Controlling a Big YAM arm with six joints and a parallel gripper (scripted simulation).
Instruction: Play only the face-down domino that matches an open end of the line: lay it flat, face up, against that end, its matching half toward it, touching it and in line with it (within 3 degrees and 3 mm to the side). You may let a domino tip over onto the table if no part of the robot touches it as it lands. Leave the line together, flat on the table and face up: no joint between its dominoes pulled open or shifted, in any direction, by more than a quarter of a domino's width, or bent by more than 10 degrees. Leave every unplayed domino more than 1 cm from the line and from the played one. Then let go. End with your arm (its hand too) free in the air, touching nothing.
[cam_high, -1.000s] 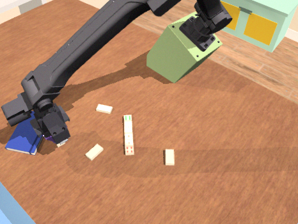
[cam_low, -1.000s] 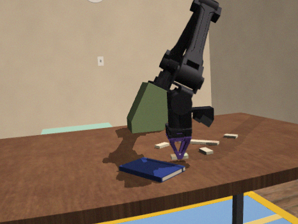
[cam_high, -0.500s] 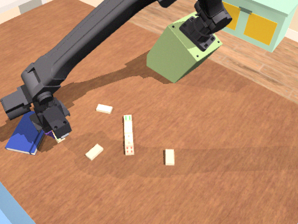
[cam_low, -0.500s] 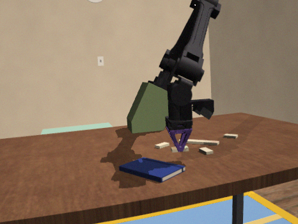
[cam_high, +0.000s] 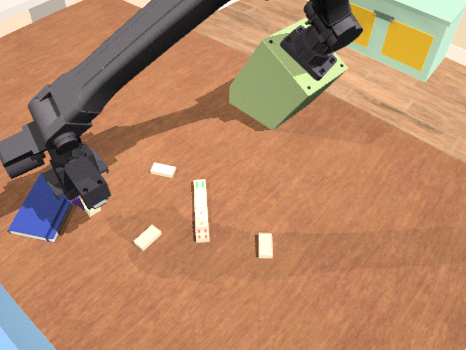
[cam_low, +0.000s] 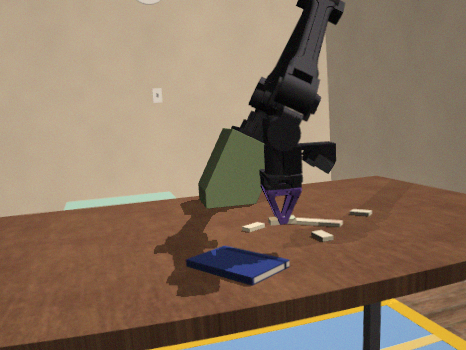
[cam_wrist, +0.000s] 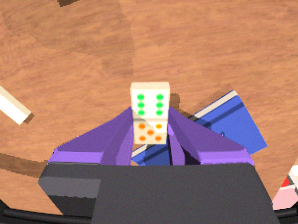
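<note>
My hand is 40 mm short of the book, 110 mm to the left of it and 60 mm above it.
</note>
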